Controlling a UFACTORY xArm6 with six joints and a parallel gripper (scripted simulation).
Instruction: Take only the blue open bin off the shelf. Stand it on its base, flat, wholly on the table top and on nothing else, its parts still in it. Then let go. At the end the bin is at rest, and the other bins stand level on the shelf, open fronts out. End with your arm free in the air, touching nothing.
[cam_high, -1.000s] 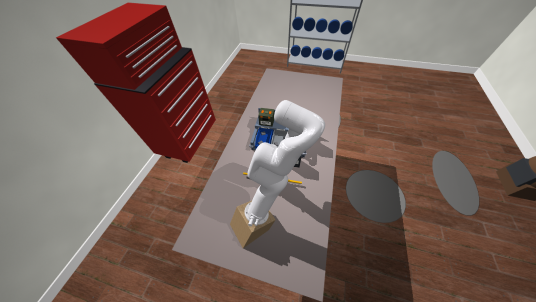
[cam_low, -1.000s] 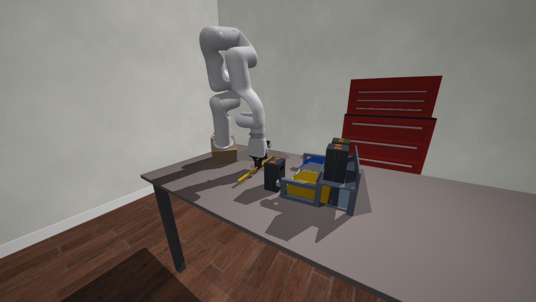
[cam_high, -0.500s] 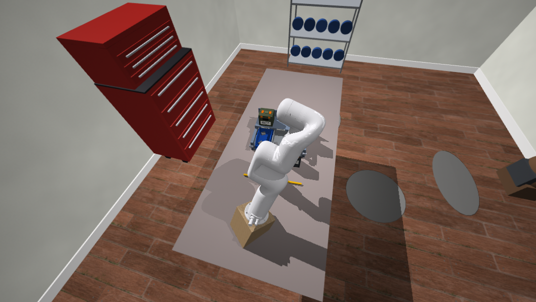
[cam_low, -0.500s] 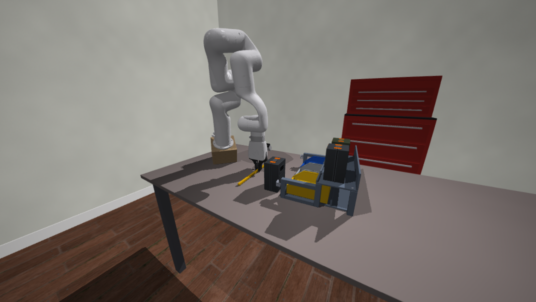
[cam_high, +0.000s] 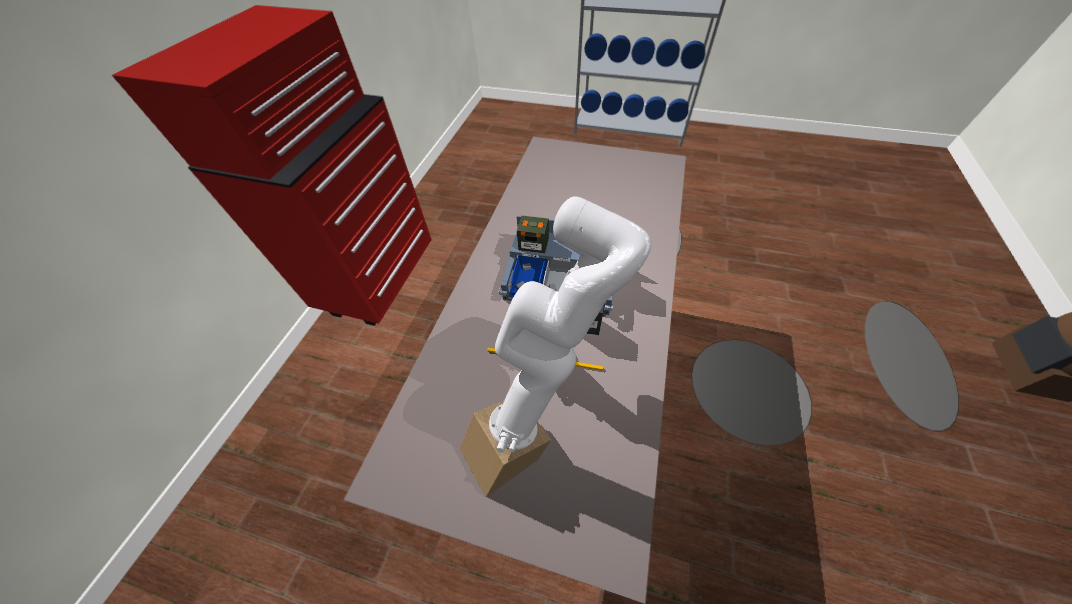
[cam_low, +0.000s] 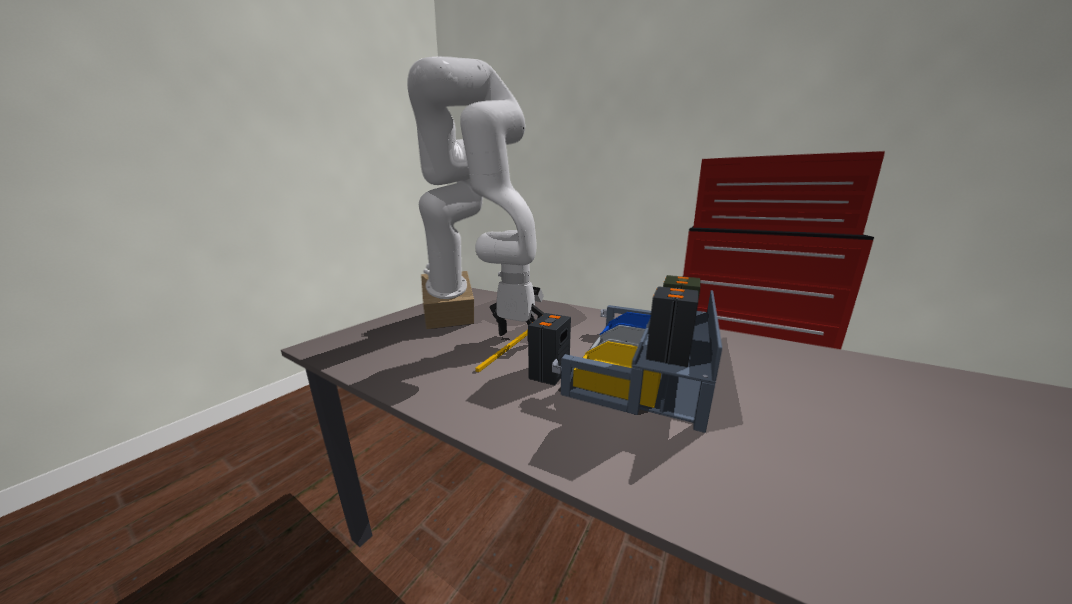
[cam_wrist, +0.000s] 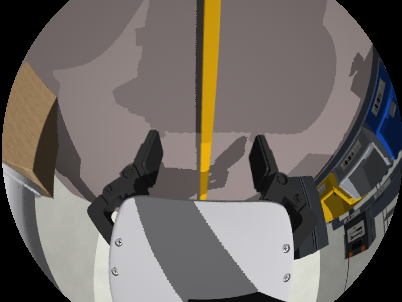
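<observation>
Now: the yellow rod 20 mm below my hand. The rest, counted from my hand: grey bin 310 mm ahead, 20 mm above, 10 mm to the left; blue open bin 300 mm ahead, 120 mm to the left, 20 mm above; yellow bin 310 mm ahead, 100 mm to the right, 20 mm above.
</observation>
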